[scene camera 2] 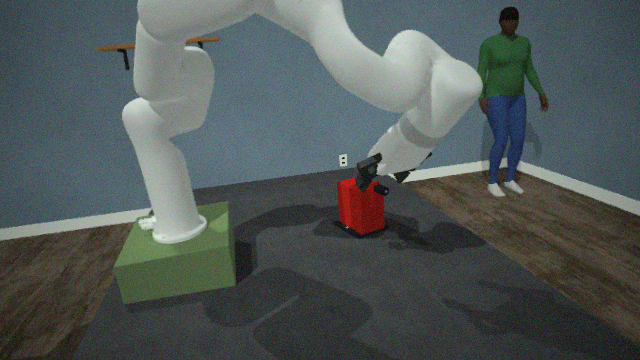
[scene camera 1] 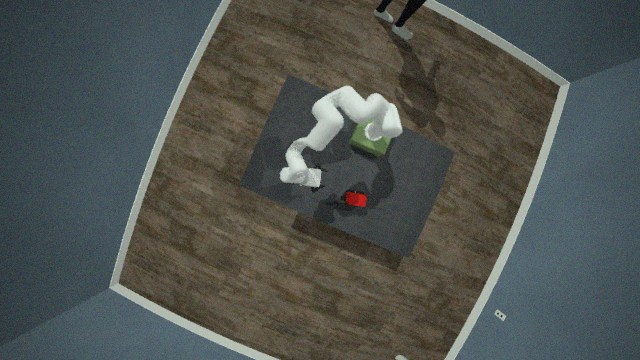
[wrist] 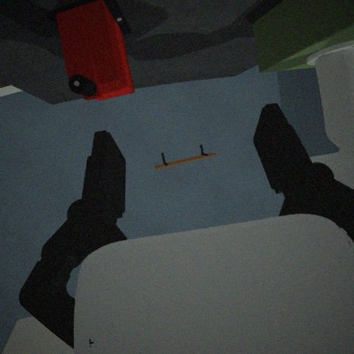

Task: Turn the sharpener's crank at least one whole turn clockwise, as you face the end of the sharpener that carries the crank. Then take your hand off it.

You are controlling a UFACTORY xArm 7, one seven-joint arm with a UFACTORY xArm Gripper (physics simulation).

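Pixels of known places: gripper, fingertip midpoint: [scene camera 2: 378, 181] [scene camera 1: 324, 178]; arm's base, link origin: [scene camera 2: 180, 229] [scene camera 1: 373, 131].
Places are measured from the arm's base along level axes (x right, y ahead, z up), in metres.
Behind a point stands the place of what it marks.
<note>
The red sharpener [scene camera 1: 356, 199] @[x -0.103, y 0.460, z 0.024 m] [scene camera 2: 354, 212] @[x -0.076, y 0.434, z -0.043 m] [wrist: 95, 45] stands upright on its dark base plate. Its black crank knob [scene camera 2: 381, 190] @[x -0.004, y 0.489, z 0.036 m] [wrist: 82, 85] shows near the top of the sharpener at the crank end; the rest of the crank is hard to make out. My gripper [scene camera 1: 321, 179] @[x 0.151, y 0.437, z 0.112 m] [scene camera 2: 382, 181] @[x 0.151, y 0.437, z 0.112 m] [wrist: 186, 132] is wide open with nothing between its fingers. In the overhead view it is apart from the sharpener, off its crank end. In the second scene view one finger overlaps the sharpener's top edge beside the knob. In the wrist view the sharpener lies beyond the left finger, outside the gap.
The arm stands on a green block [scene camera 1: 372, 146] @[x -0.036, y 0.094, z 0.006 m] [scene camera 2: 175, 277] @[x 0.115, y -0.001, z -0.060 m] [wrist: 300, 42] on the dark mat [scene camera 1: 410, 200] @[x -0.514, y 0.276, z -0.104 m] [scene camera 2: 300, 250] @[x -0.021, y 0.277, z -0.104 m]. An orange shelf [scene camera 2: 207, 39] [wrist: 185, 161] is on the wall. A person in a green top [scene camera 2: 507, 65] stands on the floor beyond the mat.
</note>
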